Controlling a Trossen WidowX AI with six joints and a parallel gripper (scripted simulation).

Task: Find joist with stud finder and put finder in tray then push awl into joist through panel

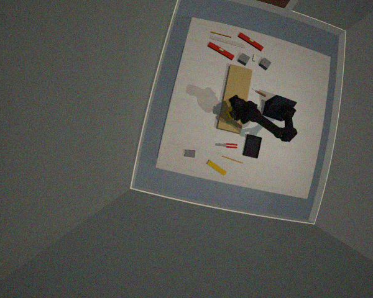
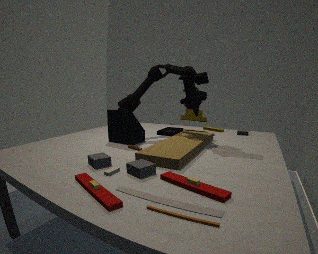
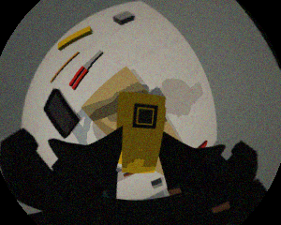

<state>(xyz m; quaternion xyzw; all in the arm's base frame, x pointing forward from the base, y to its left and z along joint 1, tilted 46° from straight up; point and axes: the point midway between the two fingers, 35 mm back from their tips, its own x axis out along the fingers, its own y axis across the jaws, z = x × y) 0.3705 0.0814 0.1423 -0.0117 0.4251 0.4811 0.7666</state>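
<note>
My gripper tip is 24 cm past the black tray, 18 cm to the right of it and 13 cm above it. Round my gripper tip: awl: 17 cm behind, 26 cm to the right, 14 cm below; yellow stud finder: 1 cm to the left, 2 cm above; yellow bar: 2 cm behind, 41 cm to the left, 14 cm below.
</note>
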